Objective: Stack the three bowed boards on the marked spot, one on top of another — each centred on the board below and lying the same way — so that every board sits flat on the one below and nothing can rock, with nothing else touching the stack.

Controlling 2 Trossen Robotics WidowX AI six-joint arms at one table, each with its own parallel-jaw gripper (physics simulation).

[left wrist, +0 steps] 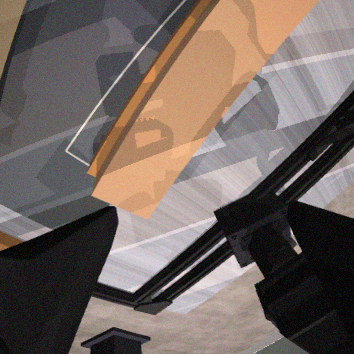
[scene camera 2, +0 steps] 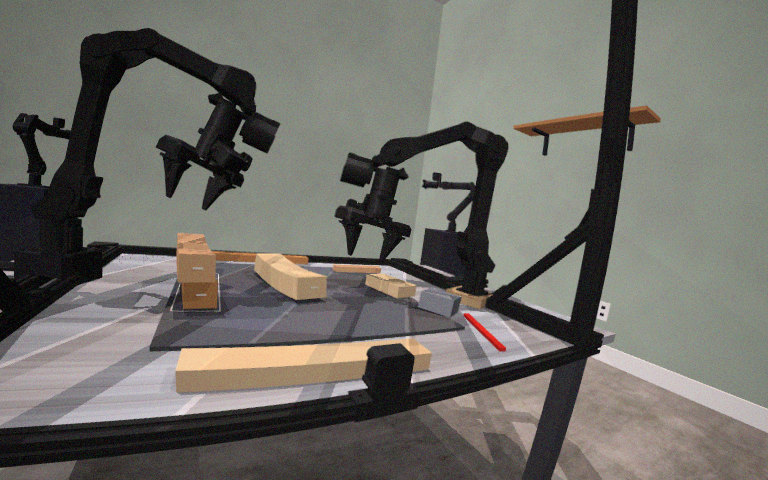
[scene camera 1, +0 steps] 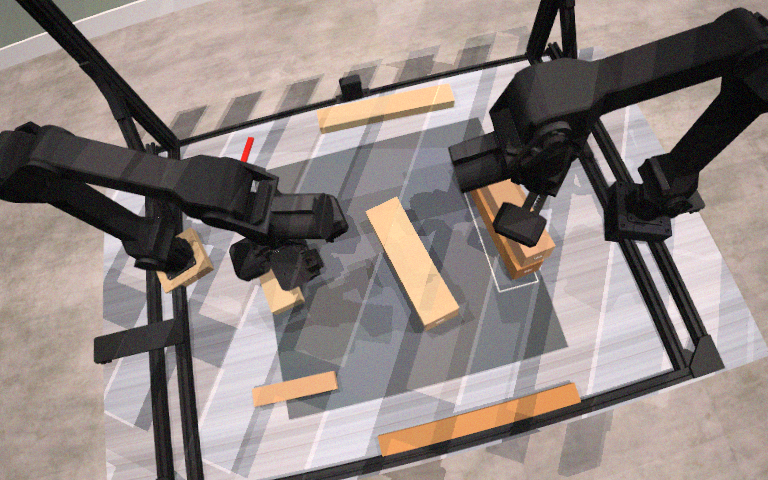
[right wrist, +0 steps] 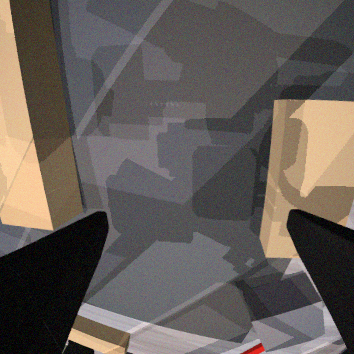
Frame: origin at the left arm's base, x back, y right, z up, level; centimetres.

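Seen in the pictures: left gripper, fingertip midpoint: (left wrist: 202, 212) (scene camera 2: 187, 203) (scene camera 1: 542, 198); right gripper, fingertip midpoint: (scene camera 2: 365, 258) (right wrist: 198, 219); left arm's base, origin of the base link: (left wrist: 262, 239) (scene camera 2: 60, 249) (scene camera 1: 643, 207); right arm's base, origin of the base link: (scene camera 2: 472, 291) (scene camera 1: 177, 259).
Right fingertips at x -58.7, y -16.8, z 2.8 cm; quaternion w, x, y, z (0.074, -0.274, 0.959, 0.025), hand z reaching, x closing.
Offsets run from my right fingertips to a thing's top centre.
A pale bowed board {dz -2.8, dx +17.4, dy +2.0 cm} (scene camera 1: 412, 263) (scene camera 2: 288, 280) (right wrist: 20, 190) lies alone on the dark mat. An orange board {dz +1.6, dx +33.1, dy +14.4 cm} (scene camera 1: 543, 246) (scene camera 2: 196, 267) (left wrist: 200, 90) rests on a darker orange board {dz -2.7, dx +32.5, dy +13.6 cm} (scene camera 1: 527, 271) (scene camera 2: 199, 296) (left wrist: 131, 114), offset sideways: to the left in scene camera 2. The lower one lies inside the white outline (scene camera 1: 489, 263) (scene camera 2: 196, 310) (left wrist: 67, 151). My left gripper (scene camera 2: 187, 202) (left wrist: 202, 212) is open and empty, above the stacked pair. My right gripper (scene camera 2: 367, 256) (right wrist: 198, 219) is open and empty, above the mat near a short pale block. The arms partly hide both areas in scene camera 1.
The short pale block {dz -5.2, dx -7.1, dy -4.0 cm} (scene camera 1: 280, 295) (scene camera 2: 390, 285) (right wrist: 320, 145) lies beside a grey block {dz -4.0, dx -16.4, dy +8.2 cm} (scene camera 2: 438, 302). A red stick {dz -7.9, dx -22.1, dy +18.5 cm} (scene camera 1: 247, 150) (scene camera 2: 484, 332) is near. Around the mat lie a long pale beam {dz -6.1, dx +7.3, dy +37.0 cm} (scene camera 1: 387, 108) (scene camera 2: 271, 367), a long orange piece {dz -6.5, dx +32.2, dy -23.0 cm} (scene camera 1: 478, 418) and a small one {dz -6.3, dx +0.4, dy -22.9 cm} (scene camera 1: 294, 388).
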